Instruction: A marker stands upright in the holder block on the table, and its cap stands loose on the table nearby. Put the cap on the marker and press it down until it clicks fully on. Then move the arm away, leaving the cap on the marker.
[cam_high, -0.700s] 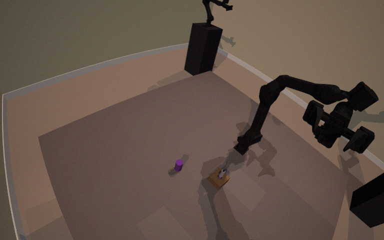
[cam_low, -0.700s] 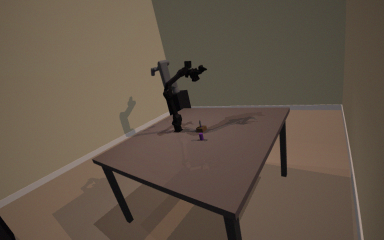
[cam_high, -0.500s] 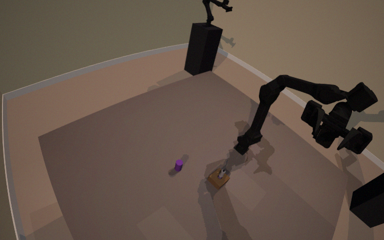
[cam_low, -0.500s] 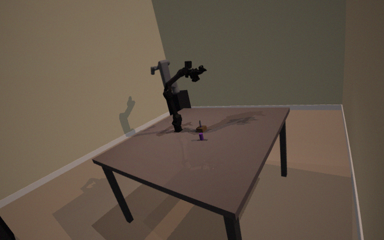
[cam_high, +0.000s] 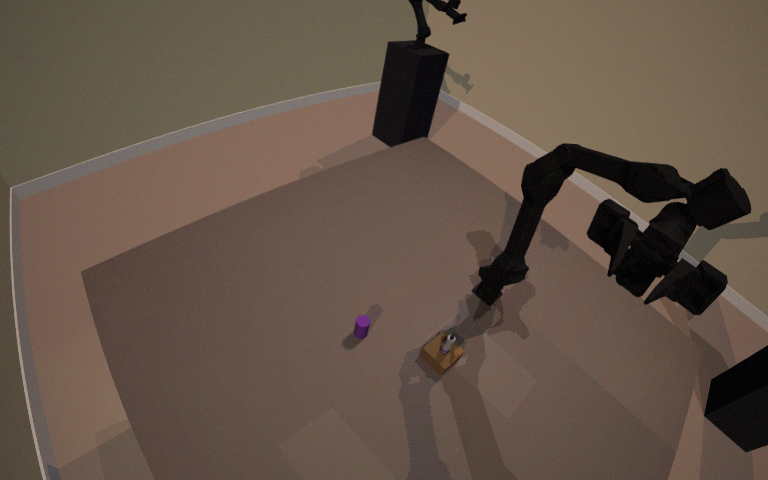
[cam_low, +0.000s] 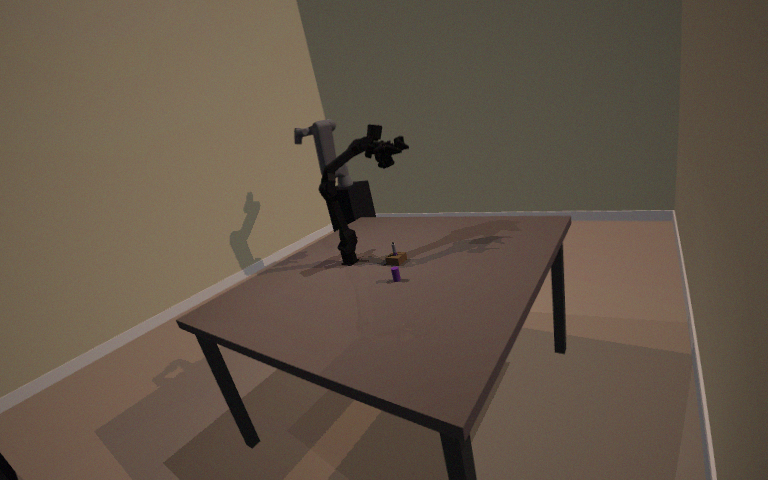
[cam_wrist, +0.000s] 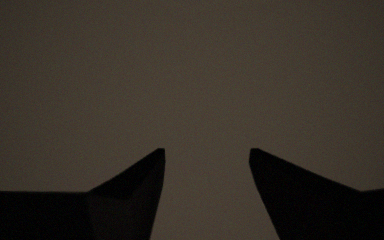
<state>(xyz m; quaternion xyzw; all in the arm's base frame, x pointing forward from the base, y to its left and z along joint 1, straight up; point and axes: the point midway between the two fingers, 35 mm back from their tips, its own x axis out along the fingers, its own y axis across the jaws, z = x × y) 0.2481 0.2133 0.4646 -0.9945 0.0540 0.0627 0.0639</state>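
Now: gripper tip 430 mm above the purple cap, 320 mm to the left of it and 60 mm short of it. The rest, counted from my gripper tip: tan holder block: 440 mm below, 170 mm to the right, 40 mm behind; grey marker: 390 mm below, 170 mm to the right, 40 mm behind.
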